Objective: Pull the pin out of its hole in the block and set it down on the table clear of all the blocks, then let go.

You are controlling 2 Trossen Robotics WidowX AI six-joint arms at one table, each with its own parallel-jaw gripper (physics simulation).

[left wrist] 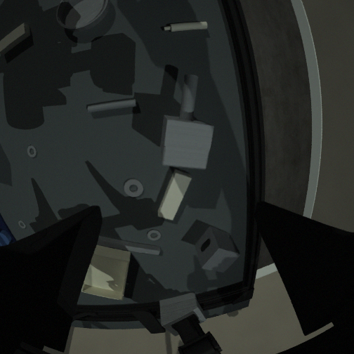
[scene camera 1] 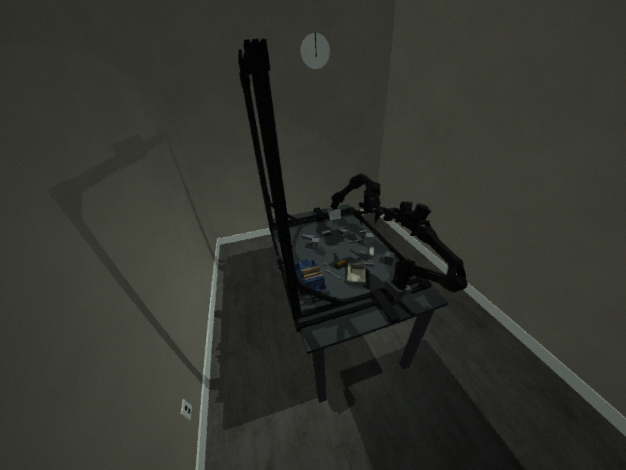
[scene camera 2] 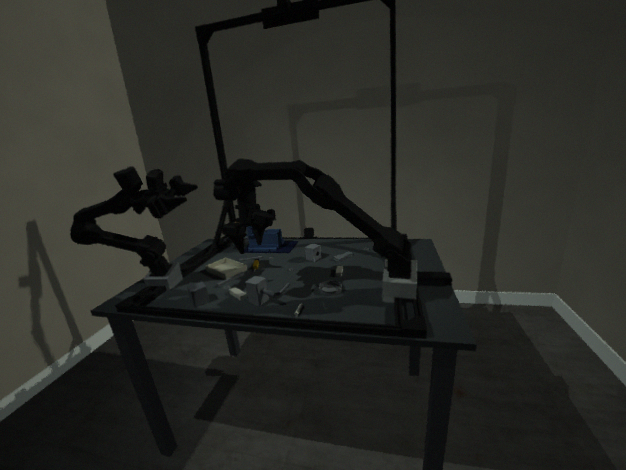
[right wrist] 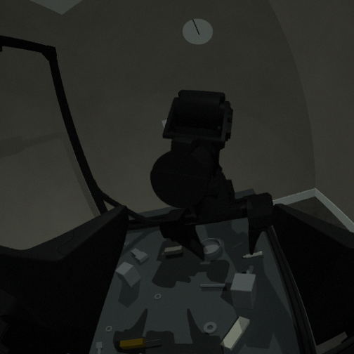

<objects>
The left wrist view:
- my left gripper: 179, 212
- cream bar: 179, 181
</objects>
